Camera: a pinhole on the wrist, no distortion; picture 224 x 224 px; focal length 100.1 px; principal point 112.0 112.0 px. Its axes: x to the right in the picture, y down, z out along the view. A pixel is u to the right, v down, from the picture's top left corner.
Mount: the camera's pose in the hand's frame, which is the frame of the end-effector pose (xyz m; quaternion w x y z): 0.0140 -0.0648 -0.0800 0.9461 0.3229 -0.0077 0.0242
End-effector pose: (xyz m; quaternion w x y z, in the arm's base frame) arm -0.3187 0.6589 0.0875 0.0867 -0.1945 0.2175 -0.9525
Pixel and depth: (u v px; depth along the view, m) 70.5 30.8 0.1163
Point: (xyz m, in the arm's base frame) -0.3284 0.8732 0.1339
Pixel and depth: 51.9 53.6 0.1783
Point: -0.2625 0.9147 0.1704
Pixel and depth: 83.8 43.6 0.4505
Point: -0.2437 1.1749 0.3894
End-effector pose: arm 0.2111 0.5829 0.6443 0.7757 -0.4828 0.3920 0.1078
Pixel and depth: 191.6 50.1 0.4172
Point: 0.7815 0.3321 0.7510
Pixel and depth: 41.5 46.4 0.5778
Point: 0.4296 0.3983 1.4276
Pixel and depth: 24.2 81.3 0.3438
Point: 0.2847 0.5519 1.1179
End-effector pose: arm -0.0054 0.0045 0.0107 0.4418 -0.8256 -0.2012 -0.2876
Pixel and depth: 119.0 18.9 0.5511
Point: -0.4048 0.4738 0.5369
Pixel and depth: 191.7 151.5 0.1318
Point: 0.0412 0.1165 0.1217
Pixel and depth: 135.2 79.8 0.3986
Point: -0.1107 0.3632 0.2628
